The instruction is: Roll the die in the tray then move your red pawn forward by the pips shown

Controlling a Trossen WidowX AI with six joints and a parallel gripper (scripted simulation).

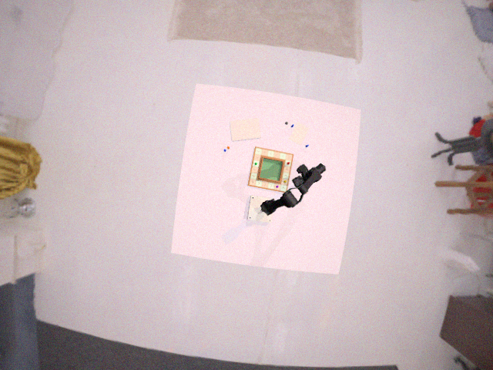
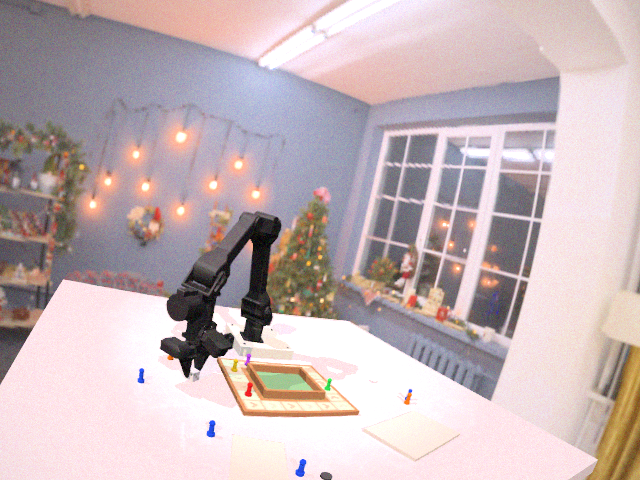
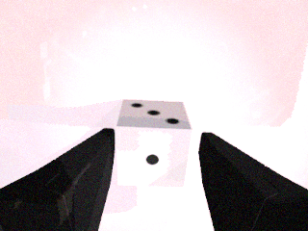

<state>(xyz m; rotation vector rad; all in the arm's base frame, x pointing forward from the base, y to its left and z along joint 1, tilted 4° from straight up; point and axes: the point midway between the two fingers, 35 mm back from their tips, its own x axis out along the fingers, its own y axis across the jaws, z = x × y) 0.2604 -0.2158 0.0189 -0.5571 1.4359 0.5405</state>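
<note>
My gripper tip is now 12 cm to the right of the red pawn, 8 cm short of it and 2 cm below it. The rest, counted from my gripper tip: white die: right at my gripper tip; purple pawn: 17 cm to the left, 10 cm behind, 2 cm above; yellow pawn: 12 cm to the left, 5 cm behind, 2 cm above.
</note>
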